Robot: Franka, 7 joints.
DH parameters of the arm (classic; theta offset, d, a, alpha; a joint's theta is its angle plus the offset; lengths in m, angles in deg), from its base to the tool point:
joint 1: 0 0.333 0 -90
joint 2: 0 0 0 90
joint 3: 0 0.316 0.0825 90
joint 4: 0 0 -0.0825 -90
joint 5: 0 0.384 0 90
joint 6: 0 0 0.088 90
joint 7: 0 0.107 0 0
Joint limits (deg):
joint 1: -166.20..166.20
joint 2: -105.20..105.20
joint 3: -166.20..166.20
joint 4: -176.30..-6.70
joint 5: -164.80..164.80
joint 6: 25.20..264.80
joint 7: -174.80..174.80
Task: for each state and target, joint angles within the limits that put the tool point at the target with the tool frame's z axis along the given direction. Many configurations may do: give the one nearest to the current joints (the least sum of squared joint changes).
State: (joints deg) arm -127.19 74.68 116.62 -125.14 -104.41 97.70 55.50
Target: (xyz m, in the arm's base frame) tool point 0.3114 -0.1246 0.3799 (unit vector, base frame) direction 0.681 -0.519 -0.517
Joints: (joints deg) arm -141.62 82.07 114.01 -169.06 -122.60 112.48 55.50
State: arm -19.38 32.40 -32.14 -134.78 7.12 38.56 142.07
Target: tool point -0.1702 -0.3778 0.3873 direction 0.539 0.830 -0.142
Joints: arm -55.82 23.98 -66.49 -111.54 8.79 38.55 142.07
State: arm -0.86 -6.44 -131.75 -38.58 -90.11 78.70 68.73
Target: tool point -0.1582 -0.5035 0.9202 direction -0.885 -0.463 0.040
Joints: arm 14.60 2.27 -121.84 -68.59 -70.14 131.07 68.73
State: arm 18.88 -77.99 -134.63 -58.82 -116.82 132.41 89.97
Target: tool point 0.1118 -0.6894 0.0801 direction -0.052 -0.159 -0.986
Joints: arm 52.53 -85.97 -114.05 -83.24 -92.19 117.59 89.97
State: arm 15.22 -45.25 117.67 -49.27 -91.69 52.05 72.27
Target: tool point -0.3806 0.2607 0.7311 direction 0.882 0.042 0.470
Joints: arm 53.08 -32.96 82.56 -97.90 -90.51 54.11 72.27
